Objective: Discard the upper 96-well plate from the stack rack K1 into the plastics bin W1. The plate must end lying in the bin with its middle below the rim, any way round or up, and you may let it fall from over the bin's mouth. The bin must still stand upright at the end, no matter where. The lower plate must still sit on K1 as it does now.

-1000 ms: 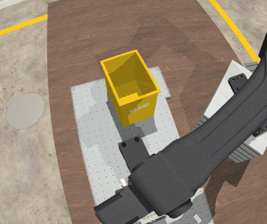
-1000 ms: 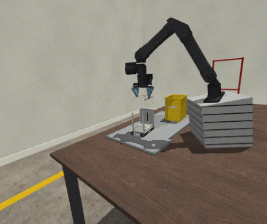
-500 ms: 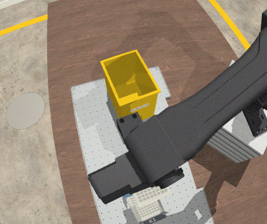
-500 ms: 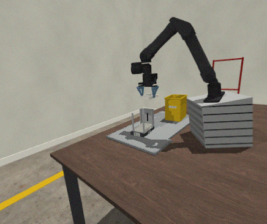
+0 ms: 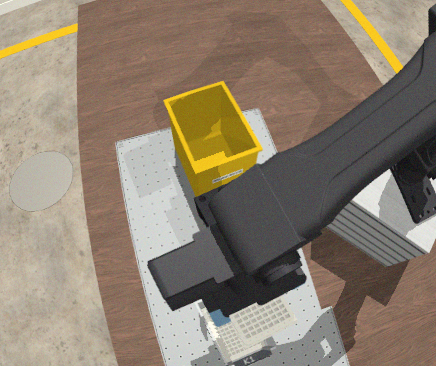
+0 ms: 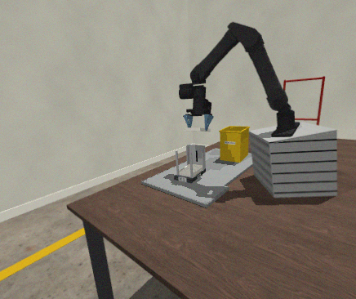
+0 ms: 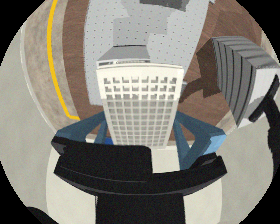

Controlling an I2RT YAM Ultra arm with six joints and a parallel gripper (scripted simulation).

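The yellow plastics bin W1 lies 340 mm to the right of my hand, 140 mm below it and 50 mm behind it.
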